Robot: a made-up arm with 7 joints. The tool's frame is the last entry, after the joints.
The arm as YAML. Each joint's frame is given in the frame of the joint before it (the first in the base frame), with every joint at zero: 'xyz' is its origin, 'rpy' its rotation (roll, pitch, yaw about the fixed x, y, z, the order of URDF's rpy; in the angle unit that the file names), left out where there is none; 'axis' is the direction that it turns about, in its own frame. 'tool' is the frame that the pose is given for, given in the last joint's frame.
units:
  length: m
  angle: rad
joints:
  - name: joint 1
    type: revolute
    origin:
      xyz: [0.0, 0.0, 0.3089]
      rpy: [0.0, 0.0, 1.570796]
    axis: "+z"
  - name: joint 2
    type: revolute
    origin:
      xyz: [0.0, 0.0, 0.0]
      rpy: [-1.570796, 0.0, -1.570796]
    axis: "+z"
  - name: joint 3
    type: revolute
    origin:
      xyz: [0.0, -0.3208, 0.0]
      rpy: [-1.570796, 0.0, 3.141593]
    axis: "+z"
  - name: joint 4
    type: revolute
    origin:
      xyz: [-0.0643, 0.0, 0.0]
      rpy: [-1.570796, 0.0, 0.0]
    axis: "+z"
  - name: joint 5
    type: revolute
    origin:
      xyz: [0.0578, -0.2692, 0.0]
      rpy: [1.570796, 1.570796, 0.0]
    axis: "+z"
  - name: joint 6
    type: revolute
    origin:
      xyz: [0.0, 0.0, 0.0]
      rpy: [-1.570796, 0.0, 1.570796]
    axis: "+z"
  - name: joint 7
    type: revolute
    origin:
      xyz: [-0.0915, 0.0, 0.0]
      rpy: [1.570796, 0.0, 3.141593]
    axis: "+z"
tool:
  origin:
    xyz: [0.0, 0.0, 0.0]
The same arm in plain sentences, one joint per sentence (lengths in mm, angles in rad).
The arm has seven revolute joints in a row. What follows holds with every joint at zero, and every direction is one of the base frame's.
The first joint sits 308.9 mm along +z from the base frame's origin and turns about +z.
The second joint sits at the same point as the first joint and turns about +y.
The third joint sits 320.8 mm along +z from the second joint and turns about +z.
The fourth joint sits 64.3 mm along +x from the third joint and turns about -y.
The fifth joint sits 57.8 mm along -x and 269.2 mm along +z from the fourth joint and turns about +z.
The sixth joint sits at the same point as the fifth joint and turns about -y.
The seventh joint sits 91.5 mm along +x from the sixth joint and turns about -z.
The tool frame, which is the frame that the pose is given for, sits at the same point as the seventh joint; its axes are the base frame's turned by roll 3.1416, pitch 0 and yaw 0 rad (as in URDF: about the fixed x, then y, then z).

